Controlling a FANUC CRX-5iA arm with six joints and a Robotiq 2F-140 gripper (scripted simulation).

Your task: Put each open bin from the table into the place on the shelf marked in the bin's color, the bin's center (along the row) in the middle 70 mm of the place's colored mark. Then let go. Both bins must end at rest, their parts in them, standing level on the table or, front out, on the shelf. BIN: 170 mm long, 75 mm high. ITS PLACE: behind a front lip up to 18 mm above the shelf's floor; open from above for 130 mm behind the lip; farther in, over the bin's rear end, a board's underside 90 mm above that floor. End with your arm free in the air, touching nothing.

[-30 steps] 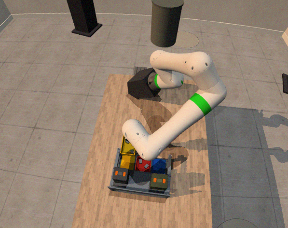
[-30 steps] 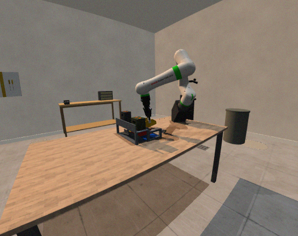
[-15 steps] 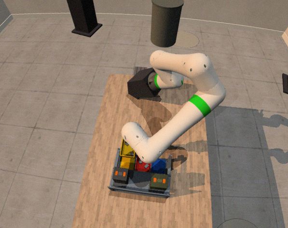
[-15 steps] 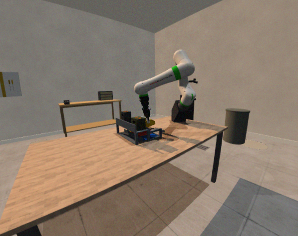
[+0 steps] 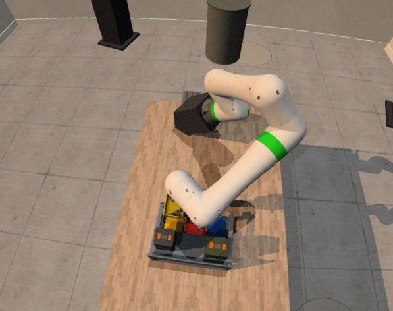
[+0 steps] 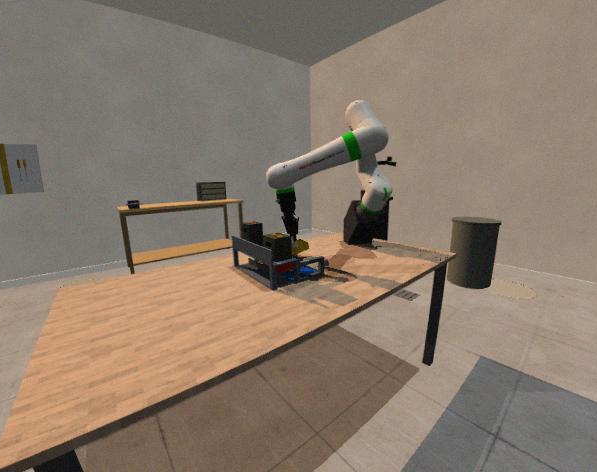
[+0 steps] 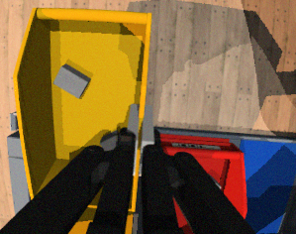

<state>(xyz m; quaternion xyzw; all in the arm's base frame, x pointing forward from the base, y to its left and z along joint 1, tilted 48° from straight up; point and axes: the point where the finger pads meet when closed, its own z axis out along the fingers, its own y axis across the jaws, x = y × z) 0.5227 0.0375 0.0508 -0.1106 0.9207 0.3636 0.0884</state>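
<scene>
Right now the yellow bin is 50 mm to the right of my hand and 40 mm below it. From my hand the other things lie so: red bin (90 mm ahead, 100 mm to the left, 70 mm below); then red mark (100 mm ahead, 100 mm to the left, 100 mm below); then yellow mark (130 mm ahead, 10 mm to the right, 100 mm below).
</scene>
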